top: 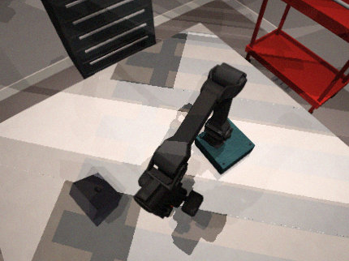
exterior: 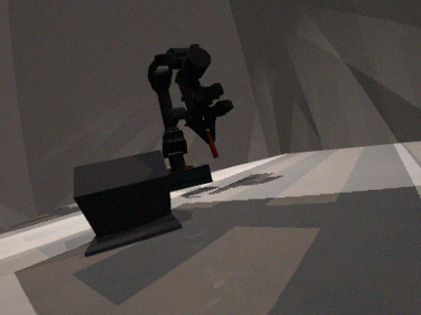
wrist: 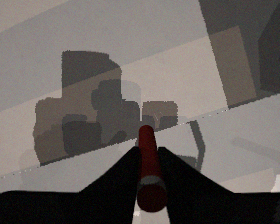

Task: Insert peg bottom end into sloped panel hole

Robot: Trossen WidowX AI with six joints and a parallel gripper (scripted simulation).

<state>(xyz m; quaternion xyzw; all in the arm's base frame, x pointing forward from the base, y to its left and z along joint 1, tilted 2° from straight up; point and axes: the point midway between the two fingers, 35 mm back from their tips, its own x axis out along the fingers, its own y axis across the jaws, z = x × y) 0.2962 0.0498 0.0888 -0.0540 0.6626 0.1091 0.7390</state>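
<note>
Right now the grey sloped panel is 21 cm to the right of my gripper tip, 16 cm ahead of it and 6 cm below it. The rest, counted from my gripper tip: red peg: 2 cm above.
</note>
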